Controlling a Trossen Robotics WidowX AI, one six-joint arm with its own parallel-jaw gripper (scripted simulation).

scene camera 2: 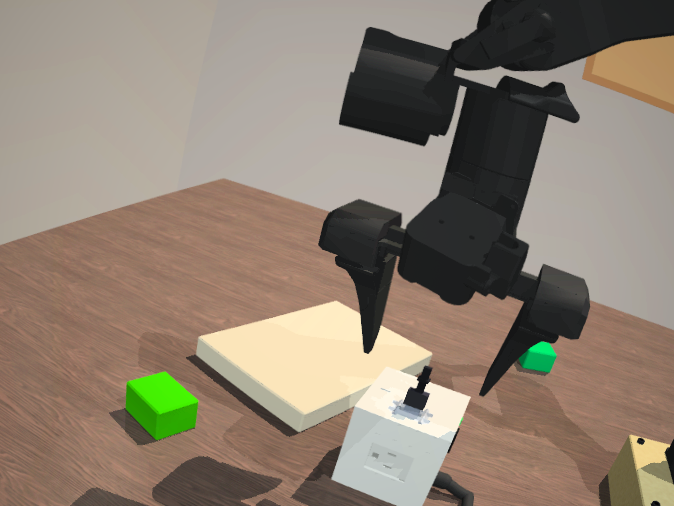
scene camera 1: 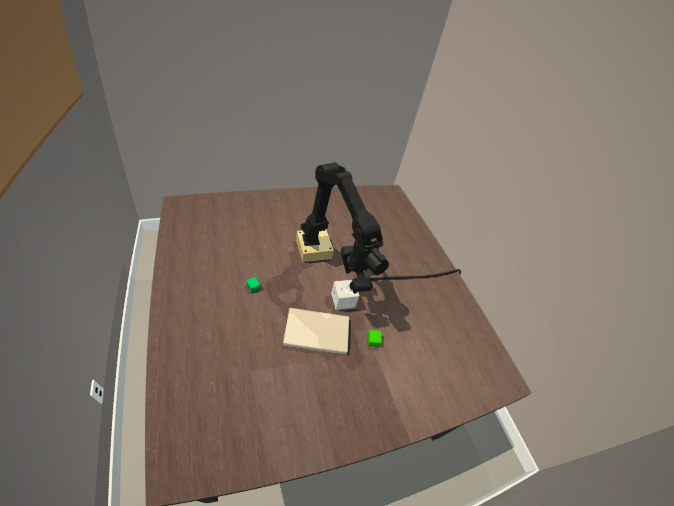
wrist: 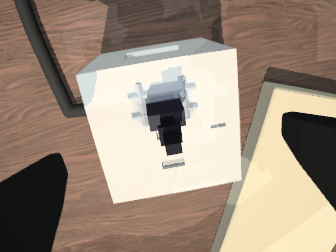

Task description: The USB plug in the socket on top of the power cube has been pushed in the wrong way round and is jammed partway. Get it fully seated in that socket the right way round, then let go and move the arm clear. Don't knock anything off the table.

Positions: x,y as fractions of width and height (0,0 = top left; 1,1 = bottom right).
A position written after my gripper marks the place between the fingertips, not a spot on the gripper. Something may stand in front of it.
my gripper: scene camera 2 0.63,0.74; scene camera 1 0.52,0.56; wrist 0.52,0.57
cream flat slab: scene camera 2 0.45,0.73; scene camera 1 0.45,0.65; wrist 0.82,0.79
